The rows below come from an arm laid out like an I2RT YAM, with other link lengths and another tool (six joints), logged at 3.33 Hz.
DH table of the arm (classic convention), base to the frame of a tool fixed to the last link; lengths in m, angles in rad. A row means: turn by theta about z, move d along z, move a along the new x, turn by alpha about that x. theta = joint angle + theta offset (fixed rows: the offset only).
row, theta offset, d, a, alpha
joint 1, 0, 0.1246, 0.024, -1.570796
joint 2, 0, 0, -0.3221, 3.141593
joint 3, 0.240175, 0, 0.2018, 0
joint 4, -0.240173, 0.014, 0.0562, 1.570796
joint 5, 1.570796, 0.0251, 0, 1.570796
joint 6, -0.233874, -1.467, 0.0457, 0.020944
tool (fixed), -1.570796, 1.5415, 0, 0
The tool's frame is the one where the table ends.
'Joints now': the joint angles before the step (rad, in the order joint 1, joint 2, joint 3, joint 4, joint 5, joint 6). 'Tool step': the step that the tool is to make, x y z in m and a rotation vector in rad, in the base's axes. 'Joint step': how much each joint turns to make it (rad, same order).
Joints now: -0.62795 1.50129 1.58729 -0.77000 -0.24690 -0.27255
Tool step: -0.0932 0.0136 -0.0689 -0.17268 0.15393 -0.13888
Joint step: -0.20189 -0.26528 -0.52636 0.21826 0.10302 -0.22039
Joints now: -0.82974 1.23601 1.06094 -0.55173 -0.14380 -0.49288
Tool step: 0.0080 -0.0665 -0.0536 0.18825 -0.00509 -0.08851
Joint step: -0.16096 0.23486 -0.03355 0.12957 -0.13565 0.03282
